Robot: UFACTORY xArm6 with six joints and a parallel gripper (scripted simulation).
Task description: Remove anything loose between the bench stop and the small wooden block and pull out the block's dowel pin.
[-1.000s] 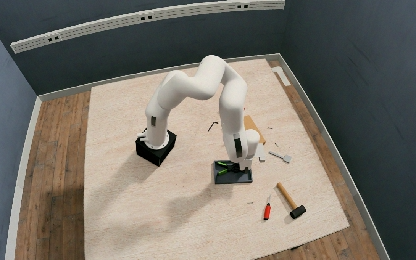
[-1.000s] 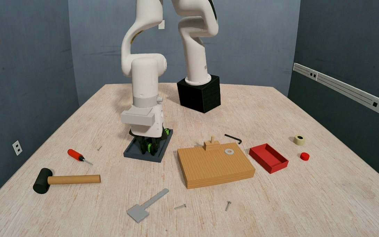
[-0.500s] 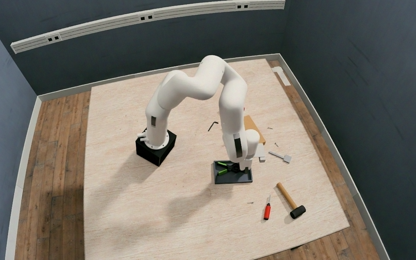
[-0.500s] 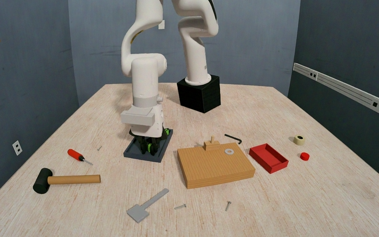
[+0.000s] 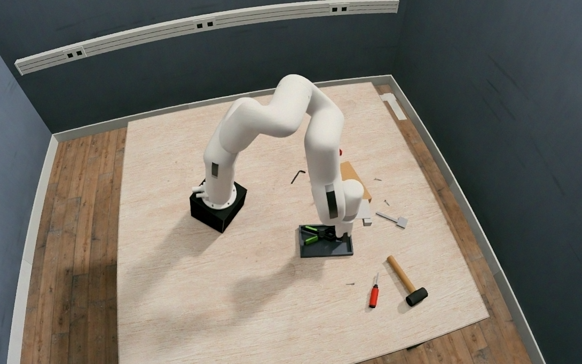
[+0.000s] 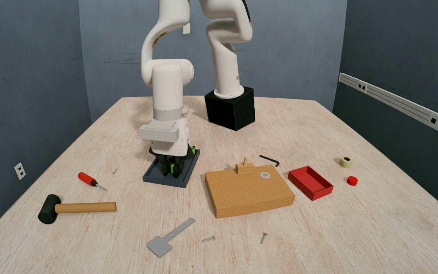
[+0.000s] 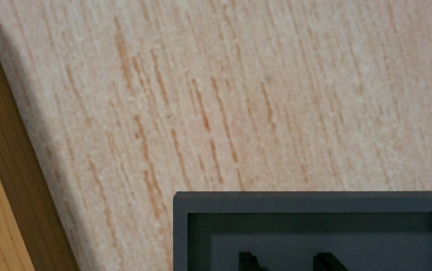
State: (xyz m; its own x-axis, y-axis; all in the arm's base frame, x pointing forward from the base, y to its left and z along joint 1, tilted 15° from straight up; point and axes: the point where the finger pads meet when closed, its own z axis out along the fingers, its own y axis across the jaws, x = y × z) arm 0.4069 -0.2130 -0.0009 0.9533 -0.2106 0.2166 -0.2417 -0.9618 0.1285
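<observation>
Right now the washer is 25 cm to the left of my hand and 5 cm ahead of it. Round my hand: grey tray (6 cm behind, 2 cm below); then small wooden block (20 cm to the left, 3 cm ahead, 1 cm above); then dowel pin (20 cm to the left, 3 cm ahead, 3 cm above).
</observation>
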